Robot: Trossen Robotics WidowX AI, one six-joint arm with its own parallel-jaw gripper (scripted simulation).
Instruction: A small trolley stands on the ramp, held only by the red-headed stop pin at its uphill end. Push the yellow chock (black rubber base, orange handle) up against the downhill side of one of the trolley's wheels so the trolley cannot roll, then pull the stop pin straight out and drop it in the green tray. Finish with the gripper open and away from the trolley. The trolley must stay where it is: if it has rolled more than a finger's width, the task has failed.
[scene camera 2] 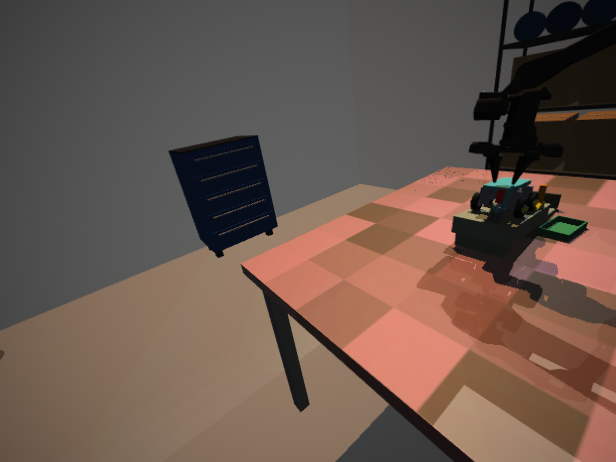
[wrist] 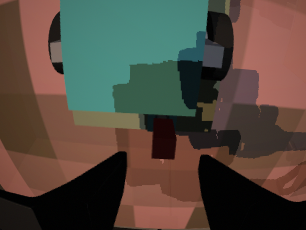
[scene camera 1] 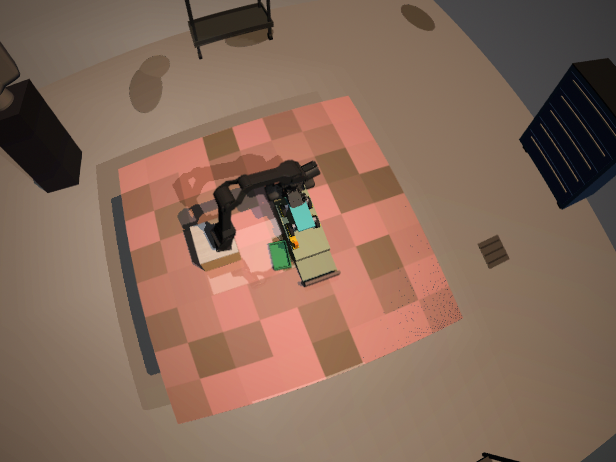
Labels:
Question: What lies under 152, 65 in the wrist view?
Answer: A teal trolley.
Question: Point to a red-headed stop pin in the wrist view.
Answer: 164, 138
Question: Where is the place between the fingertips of the gripper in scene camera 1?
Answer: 288, 191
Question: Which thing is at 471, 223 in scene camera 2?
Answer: An olive ramp.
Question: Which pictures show the gripper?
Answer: Scene camera 2, the wrist view and scene camera 1: all of them.

